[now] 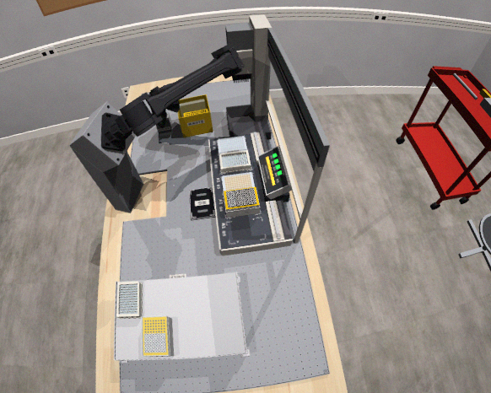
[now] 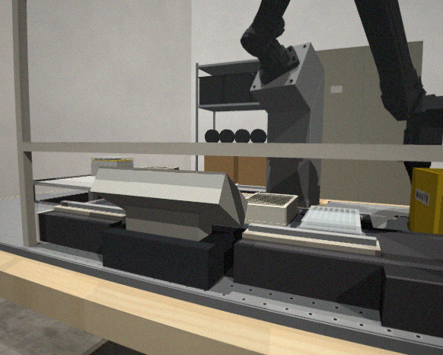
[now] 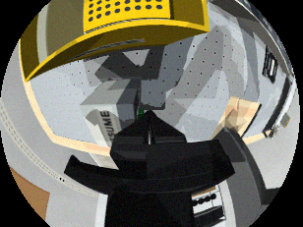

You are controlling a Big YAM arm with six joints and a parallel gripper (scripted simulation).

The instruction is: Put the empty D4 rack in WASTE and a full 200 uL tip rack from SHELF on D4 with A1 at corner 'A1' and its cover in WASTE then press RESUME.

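Now: the resume box 3 cm to the left of my hand, 1 cm below it and 1 cm ahead of it. From my hand the other things lie so: clear cover: 19 cm ahead, 2 cm to the left, 1 cm below; then clear plate: 31 cm to the right, 20 cm ahead, 2 cm below; then yellow waste bin: 17 cm ahead, 4 cm below, 3 cm to the right.
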